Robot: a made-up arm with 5 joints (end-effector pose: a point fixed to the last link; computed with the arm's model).
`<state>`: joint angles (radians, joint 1 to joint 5).
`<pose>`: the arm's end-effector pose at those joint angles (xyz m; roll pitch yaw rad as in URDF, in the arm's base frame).
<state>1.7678 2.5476 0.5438 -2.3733 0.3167</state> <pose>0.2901 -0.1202 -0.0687 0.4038 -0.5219 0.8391</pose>
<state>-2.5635 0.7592 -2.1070 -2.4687 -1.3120</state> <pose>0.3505 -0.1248 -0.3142 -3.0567 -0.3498 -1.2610</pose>
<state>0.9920 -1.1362 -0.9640 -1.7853 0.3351</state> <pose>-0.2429 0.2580 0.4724 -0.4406 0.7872 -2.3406</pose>
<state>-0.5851 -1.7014 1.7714 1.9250 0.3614</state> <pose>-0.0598 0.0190 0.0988 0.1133 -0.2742 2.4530</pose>
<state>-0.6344 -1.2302 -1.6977 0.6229 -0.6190</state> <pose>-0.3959 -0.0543 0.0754 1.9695 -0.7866 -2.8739</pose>
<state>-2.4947 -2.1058 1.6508 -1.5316 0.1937</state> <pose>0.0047 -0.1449 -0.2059 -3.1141 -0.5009 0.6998</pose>
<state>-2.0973 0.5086 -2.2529 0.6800 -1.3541</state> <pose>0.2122 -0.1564 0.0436 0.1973 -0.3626 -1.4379</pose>
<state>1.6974 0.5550 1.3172 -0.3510 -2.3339</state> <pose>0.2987 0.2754 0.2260 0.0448 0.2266 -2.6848</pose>
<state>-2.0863 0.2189 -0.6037 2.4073 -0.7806</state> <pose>0.1527 -0.2063 -0.1976 2.3487 -0.4158 -0.6310</pose>
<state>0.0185 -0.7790 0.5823 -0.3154 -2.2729</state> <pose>-0.0712 0.3130 -0.0197 -0.1251 -0.9751 -1.7557</pose>
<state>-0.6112 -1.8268 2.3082 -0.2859 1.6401</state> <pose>-0.3445 -0.0681 -0.3811 2.2343 -0.7636 -2.8126</pose>
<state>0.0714 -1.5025 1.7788 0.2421 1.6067</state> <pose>-0.0283 0.3668 -0.2011 1.2564 -0.2417 3.0959</pose>
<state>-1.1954 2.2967 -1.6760 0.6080 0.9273</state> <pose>-0.2949 -0.5627 -0.2497 1.7306 0.7163 1.3613</pose>
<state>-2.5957 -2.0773 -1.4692 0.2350 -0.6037</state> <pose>0.1547 -0.4496 0.0067 2.6709 -0.7126 -1.4234</pose>
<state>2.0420 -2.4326 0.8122 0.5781 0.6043</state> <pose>0.4371 -0.1412 0.0768 2.9026 1.1718 2.8299</pose>
